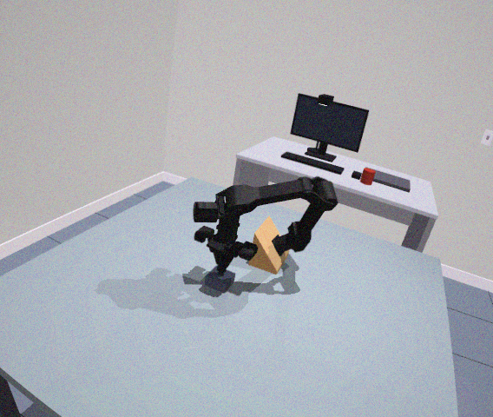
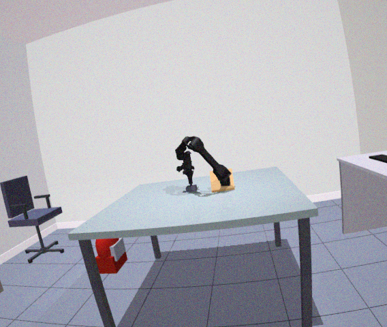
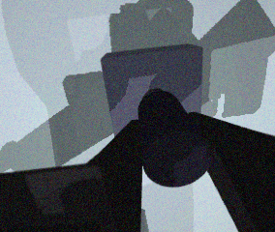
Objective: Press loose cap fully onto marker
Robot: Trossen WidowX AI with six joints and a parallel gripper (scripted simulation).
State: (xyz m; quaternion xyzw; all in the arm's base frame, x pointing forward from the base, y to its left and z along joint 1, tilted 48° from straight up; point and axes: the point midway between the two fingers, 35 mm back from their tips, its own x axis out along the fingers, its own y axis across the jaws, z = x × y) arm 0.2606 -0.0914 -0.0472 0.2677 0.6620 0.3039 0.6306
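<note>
My gripper tip is now 1 cm below the marker cap. From my gripper tip the other things lie so: holder block: 5 cm below.
</note>
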